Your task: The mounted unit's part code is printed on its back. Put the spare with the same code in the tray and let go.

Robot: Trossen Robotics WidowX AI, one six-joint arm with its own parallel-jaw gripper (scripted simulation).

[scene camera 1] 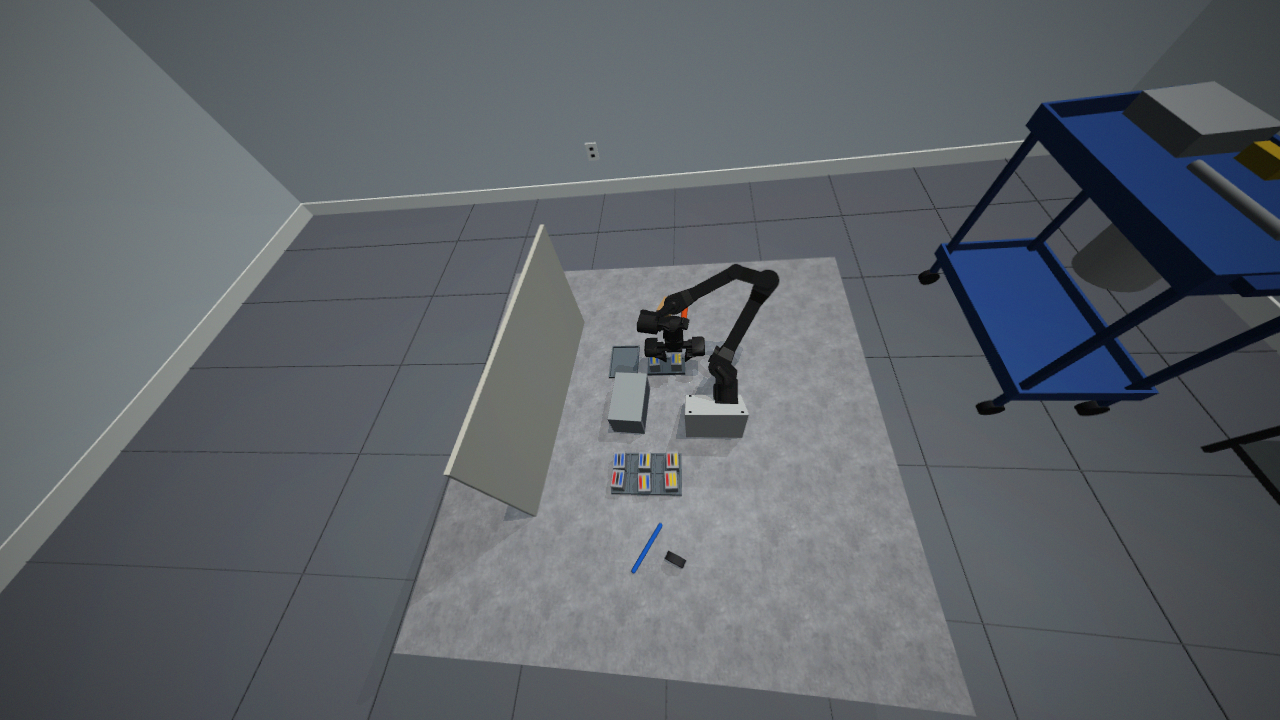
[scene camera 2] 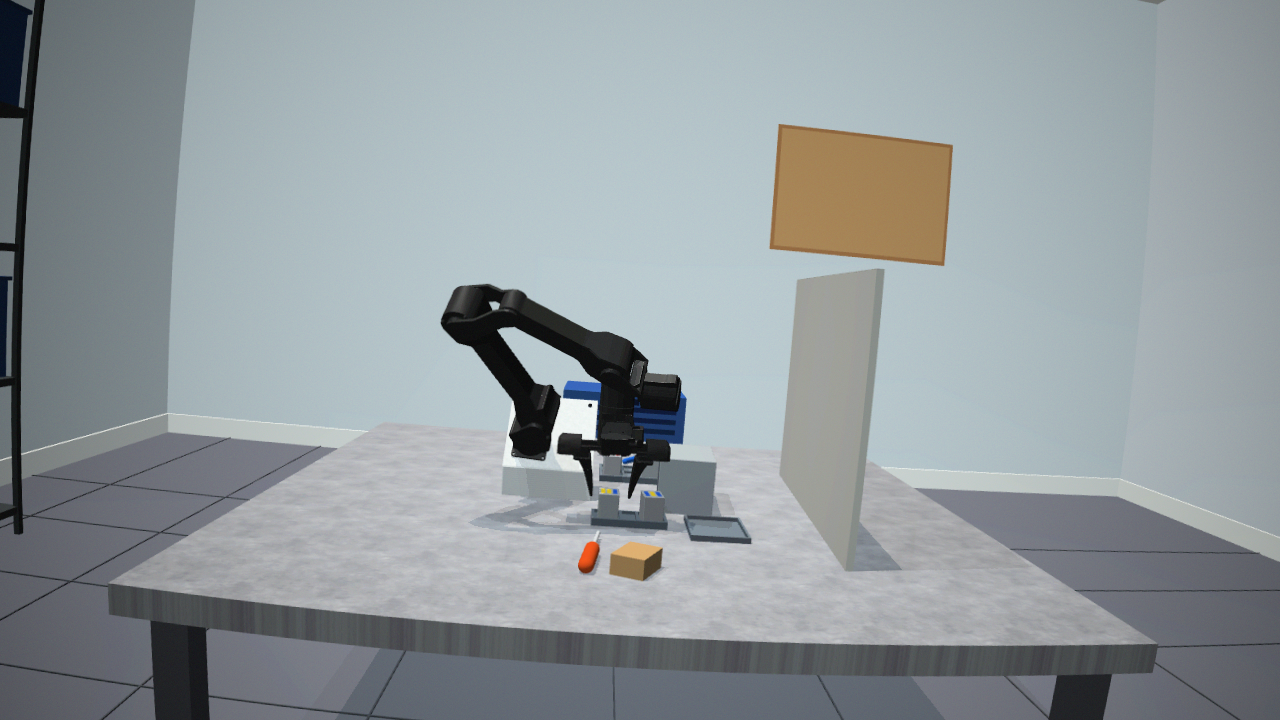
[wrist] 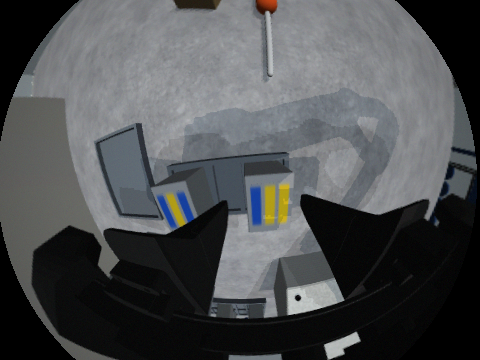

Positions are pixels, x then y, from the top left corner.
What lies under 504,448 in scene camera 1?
A tall grey panel.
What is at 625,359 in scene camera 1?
A grey tray.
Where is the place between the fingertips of my gripper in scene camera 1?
675,360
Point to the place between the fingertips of my gripper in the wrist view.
264,203
